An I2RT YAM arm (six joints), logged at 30 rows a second.
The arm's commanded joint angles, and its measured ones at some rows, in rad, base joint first. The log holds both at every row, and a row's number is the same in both.
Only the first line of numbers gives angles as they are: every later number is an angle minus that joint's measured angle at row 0.
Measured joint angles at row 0:
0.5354 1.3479 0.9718 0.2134 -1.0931 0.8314
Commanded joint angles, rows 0 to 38:
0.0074 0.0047 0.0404 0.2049 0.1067 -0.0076
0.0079 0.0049 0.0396 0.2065 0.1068 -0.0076
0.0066 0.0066 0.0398 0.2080 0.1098 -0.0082
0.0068 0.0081 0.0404 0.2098 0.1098 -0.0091
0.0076 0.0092 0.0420 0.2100 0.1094 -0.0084
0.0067 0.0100 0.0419 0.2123 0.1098 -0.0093
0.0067 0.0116 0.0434 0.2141 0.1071 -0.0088
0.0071 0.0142 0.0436 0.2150 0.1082 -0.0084
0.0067 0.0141 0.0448 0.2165 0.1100 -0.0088
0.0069 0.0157 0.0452 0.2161 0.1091 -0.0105
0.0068 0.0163 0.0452 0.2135 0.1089 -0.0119
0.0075 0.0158 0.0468 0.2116 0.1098 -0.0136
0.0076 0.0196 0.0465 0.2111 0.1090 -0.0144
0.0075 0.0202 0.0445 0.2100 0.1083 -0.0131
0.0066 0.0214 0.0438 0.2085 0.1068 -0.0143
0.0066 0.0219 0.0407 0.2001 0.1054 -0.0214
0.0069 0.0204 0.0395 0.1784 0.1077 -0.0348
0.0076 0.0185 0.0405 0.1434 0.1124 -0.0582
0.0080 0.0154 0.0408 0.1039 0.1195 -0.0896
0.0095 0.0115 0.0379 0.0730 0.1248 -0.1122
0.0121 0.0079 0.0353 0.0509 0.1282 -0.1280
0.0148 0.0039 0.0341 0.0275 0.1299 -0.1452
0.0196 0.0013 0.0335 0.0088 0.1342 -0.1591
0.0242 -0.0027 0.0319 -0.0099 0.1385 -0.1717
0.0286 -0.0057 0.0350 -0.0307 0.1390 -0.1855
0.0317 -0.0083 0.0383 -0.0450 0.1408 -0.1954
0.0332 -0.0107 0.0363 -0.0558 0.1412 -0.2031
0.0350 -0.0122 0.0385 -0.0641 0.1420 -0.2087
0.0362 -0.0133 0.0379 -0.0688 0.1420 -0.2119
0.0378 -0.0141 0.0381 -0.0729 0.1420 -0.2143
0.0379 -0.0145 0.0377 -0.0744 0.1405 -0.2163
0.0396 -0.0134 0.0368 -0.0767 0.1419 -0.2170
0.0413 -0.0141 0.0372 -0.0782 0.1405 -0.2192
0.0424 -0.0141 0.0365 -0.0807 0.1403 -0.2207
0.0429 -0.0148 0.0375 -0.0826 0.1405 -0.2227
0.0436 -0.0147 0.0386 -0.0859 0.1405 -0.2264
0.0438 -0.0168 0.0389 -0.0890 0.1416 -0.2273
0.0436 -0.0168 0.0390 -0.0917 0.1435 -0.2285
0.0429 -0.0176 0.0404 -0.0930 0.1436 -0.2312
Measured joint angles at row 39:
0.0328 -0.0030 0.0012 -0.1583 0.0851 -0.1877
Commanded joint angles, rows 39 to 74:
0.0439 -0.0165 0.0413 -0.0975 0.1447 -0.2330
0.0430 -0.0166 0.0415 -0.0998 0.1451 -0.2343
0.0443 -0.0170 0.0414 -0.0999 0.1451 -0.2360
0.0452 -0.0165 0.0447 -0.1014 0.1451 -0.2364
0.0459 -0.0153 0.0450 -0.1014 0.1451 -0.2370
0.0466 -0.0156 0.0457 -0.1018 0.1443 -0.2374
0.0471 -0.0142 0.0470 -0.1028 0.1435 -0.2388
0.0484 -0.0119 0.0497 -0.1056 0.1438 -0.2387
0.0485 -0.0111 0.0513 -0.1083 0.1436 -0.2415
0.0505 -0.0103 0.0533 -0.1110 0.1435 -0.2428
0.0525 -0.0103 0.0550 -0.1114 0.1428 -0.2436
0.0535 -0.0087 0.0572 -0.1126 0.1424 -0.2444
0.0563 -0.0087 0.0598 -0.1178 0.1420 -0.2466
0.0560 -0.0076 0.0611 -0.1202 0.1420 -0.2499
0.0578 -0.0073 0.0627 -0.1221 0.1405 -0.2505
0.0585 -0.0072 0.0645 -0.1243 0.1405 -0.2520
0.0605 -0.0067 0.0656 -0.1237 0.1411 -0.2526
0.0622 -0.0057 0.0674 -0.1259 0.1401 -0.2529
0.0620 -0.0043 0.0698 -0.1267 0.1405 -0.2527
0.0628 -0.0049 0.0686 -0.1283 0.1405 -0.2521
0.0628 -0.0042 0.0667 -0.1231 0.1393 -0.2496
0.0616 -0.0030 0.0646 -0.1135 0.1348 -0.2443
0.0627 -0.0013 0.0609 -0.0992 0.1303 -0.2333
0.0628 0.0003 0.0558 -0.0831 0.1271 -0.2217
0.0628 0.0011 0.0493 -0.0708 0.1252 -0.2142
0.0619 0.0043 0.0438 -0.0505 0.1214 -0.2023
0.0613 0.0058 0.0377 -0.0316 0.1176 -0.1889
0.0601 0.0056 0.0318 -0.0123 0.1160 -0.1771
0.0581 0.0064 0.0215 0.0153 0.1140 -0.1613
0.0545 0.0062 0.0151 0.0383 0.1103 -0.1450
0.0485 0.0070 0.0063 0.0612 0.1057 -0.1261
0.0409 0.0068 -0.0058 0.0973 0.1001 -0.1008
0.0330 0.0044 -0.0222 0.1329 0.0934 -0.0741
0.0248 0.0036 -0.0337 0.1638 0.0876 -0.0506
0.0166 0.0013 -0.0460 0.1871 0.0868 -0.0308
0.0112 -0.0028 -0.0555 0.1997 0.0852 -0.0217
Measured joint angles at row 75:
0.0290 -0.0007 -0.0217 0.0450 0.0992 -0.0938
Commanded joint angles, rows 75 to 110:
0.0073 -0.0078 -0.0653 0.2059 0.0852 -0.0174
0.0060 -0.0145 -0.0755 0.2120 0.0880 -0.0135
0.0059 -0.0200 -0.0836 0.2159 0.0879 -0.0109
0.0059 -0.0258 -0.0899 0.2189 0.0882 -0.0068
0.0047 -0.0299 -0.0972 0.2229 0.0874 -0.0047
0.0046 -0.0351 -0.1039 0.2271 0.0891 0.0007
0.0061 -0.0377 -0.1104 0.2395 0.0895 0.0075
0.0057 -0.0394 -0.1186 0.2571 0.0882 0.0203
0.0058 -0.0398 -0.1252 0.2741 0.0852 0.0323
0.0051 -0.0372 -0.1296 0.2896 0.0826 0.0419
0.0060 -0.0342 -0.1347 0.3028 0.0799 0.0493
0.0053 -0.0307 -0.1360 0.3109 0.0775 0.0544
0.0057 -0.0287 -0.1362 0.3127 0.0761 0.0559
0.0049 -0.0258 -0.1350 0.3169 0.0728 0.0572
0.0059 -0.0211 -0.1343 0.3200 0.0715 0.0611
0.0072 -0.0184 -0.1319 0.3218 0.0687 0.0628
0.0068 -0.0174 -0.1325 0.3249 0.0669 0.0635
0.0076 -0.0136 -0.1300 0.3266 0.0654 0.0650
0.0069 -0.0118 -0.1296 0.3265 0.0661 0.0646
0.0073 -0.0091 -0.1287 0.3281 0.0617 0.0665
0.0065 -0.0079 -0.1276 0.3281 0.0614 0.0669
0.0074 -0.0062 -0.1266 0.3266 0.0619 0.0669
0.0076 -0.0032 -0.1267 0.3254 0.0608 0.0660
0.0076 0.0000 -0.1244 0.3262 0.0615 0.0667
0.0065 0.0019 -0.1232 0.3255 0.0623 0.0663
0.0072 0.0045 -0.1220 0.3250 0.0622 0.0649
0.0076 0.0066 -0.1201 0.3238 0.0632 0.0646
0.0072 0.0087 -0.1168 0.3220 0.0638 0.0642
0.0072 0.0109 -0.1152 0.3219 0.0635 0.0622
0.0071 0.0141 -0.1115 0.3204 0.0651 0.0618
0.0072 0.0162 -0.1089 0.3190 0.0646 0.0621
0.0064 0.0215 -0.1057 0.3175 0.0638 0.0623
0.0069 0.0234 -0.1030 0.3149 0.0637 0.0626
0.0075 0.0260 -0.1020 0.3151 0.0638 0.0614
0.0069 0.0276 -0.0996 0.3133 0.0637 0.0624
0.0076 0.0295 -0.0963 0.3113 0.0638 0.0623
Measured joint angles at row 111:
0.0046 0.0157 -0.1297 0.2621 0.0797 0.0607
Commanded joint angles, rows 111 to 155:
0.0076 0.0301 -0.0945 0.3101 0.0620 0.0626
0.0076 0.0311 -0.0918 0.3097 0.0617 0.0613
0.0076 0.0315 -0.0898 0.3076 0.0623 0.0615
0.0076 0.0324 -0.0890 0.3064 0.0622 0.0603
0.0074 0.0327 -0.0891 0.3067 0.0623 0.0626
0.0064 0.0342 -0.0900 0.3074 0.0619 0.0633
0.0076 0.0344 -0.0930 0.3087 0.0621 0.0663
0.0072 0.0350 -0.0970 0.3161 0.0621 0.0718
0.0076 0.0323 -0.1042 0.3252 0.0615 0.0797
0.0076 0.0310 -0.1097 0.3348 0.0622 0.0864
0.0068 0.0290 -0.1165 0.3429 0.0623 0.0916
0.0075 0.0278 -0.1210 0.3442 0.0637 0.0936
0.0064 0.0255 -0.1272 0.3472 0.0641 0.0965
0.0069 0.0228 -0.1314 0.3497 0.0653 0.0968
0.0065 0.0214 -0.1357 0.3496 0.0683 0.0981
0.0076 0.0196 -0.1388 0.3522 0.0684 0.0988
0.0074 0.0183 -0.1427 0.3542 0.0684 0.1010
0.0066 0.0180 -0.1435 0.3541 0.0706 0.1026
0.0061 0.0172 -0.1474 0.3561 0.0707 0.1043
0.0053 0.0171 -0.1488 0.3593 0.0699 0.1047
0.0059 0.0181 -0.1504 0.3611 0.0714 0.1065
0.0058 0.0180 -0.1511 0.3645 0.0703 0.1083
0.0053 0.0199 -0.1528 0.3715 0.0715 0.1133
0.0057 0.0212 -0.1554 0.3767 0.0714 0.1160
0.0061 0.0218 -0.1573 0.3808 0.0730 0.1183
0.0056 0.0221 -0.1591 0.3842 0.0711 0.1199
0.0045 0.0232 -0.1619 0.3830 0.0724 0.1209
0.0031 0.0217 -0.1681 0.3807 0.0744 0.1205
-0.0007 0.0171 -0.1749 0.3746 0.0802 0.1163
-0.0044 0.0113 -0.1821 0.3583 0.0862 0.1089
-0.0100 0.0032 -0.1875 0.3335 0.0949 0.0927
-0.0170 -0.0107 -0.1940 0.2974 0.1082 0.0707
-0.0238 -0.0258 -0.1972 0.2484 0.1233 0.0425
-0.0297 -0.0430 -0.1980 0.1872 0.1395 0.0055
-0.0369 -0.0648 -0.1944 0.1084 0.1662 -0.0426
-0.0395 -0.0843 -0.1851 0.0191 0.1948 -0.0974
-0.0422 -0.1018 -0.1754 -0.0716 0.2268 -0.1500
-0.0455 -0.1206 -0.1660 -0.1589 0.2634 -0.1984
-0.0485 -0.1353 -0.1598 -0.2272 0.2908 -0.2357
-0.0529 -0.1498 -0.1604 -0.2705 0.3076 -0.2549
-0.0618 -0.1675 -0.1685 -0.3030 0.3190 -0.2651
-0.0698 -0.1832 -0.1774 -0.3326 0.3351 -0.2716
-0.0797 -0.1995 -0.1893 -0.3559 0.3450 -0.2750
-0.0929 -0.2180 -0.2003 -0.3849 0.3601 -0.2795
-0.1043 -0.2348 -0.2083 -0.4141 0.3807 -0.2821
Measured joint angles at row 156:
-0.0793 -0.1895 -0.1892 -0.2700 0.2998 -0.2006
